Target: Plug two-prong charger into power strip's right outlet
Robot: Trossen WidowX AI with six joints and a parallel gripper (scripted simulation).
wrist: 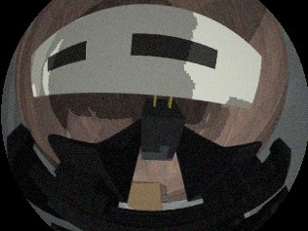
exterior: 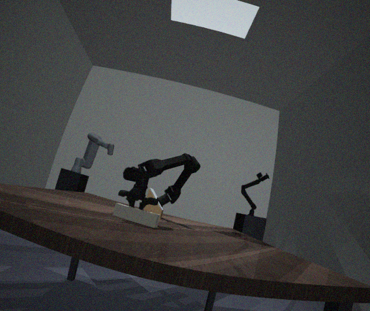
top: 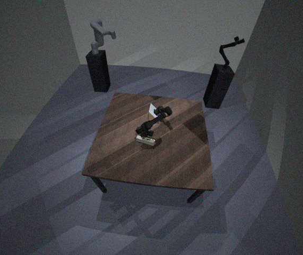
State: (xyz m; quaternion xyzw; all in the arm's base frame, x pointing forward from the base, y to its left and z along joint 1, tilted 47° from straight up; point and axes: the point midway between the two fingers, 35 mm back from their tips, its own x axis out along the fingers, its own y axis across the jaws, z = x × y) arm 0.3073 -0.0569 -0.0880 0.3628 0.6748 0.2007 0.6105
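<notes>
Right now the dark two-prong charger is 2 cm ahead of my gripper tip and 1 cm above it.
</notes>
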